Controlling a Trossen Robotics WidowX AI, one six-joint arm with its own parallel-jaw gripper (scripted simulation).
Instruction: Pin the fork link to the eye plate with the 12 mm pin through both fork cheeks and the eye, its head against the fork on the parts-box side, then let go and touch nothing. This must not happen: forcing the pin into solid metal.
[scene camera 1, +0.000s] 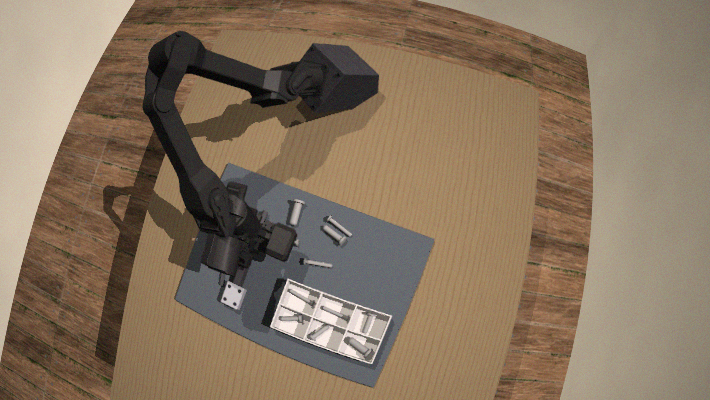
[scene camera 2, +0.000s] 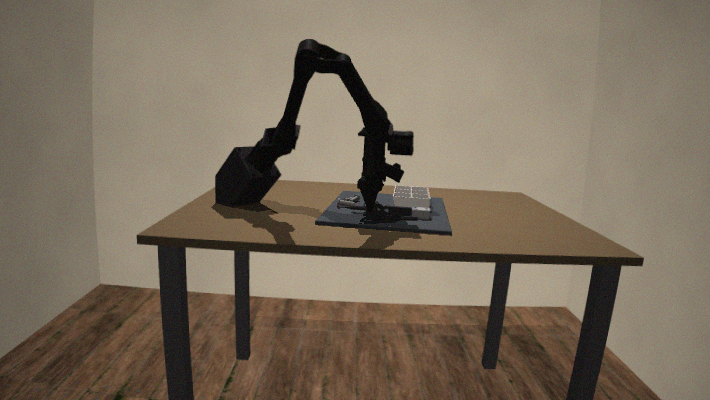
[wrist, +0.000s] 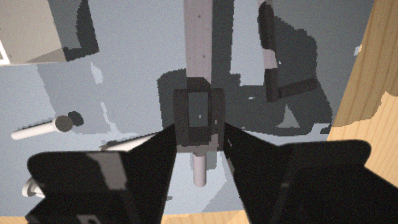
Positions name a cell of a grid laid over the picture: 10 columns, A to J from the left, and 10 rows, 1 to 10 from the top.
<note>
In view: my gripper (scene camera 1: D6) and a white parts box (scene camera 1: E9).
The white parts box is seen too in scene camera 2 (scene camera 2: F5). My gripper also shows in scene camera 2 (scene camera 2: F6) and in the wrist view (wrist: E6).
</note>
